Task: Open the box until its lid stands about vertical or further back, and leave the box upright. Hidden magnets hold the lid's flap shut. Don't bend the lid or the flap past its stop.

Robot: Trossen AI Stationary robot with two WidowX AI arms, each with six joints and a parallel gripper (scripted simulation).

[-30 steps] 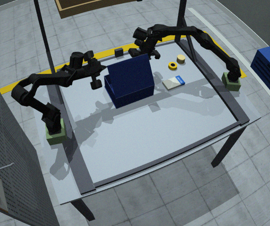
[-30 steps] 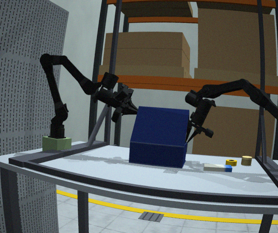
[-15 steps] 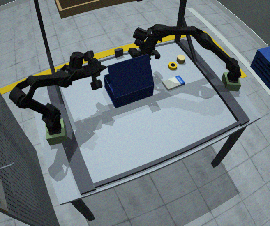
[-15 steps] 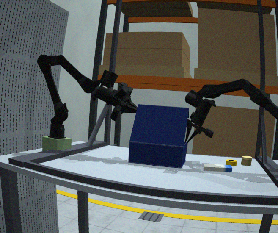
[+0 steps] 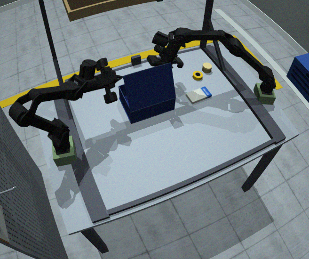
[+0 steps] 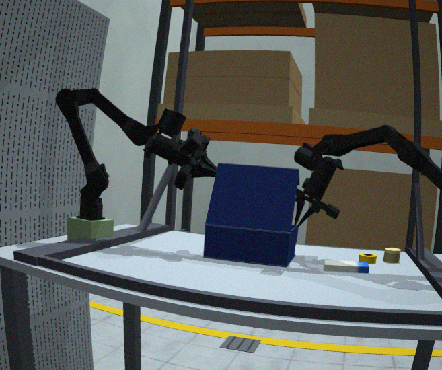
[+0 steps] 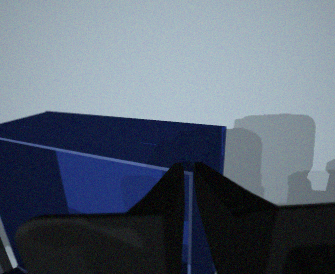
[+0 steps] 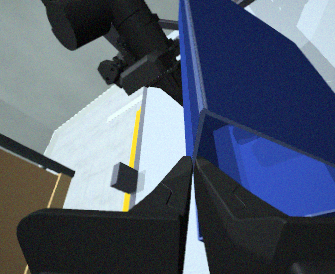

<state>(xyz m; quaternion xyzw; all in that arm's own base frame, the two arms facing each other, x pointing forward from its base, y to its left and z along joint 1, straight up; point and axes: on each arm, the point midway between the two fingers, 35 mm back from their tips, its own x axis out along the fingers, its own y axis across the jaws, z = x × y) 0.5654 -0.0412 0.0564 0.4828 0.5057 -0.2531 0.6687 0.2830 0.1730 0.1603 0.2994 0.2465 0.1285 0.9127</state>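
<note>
The lid flap lies 1 cm behind my right hand and 14 cm to the left of it. Also, from my right hand: yellow ring 9 cm behind, 46 cm to the left, 22 cm below; tan cylinder 13 cm behind, 54 cm to the left, 20 cm below.
</note>
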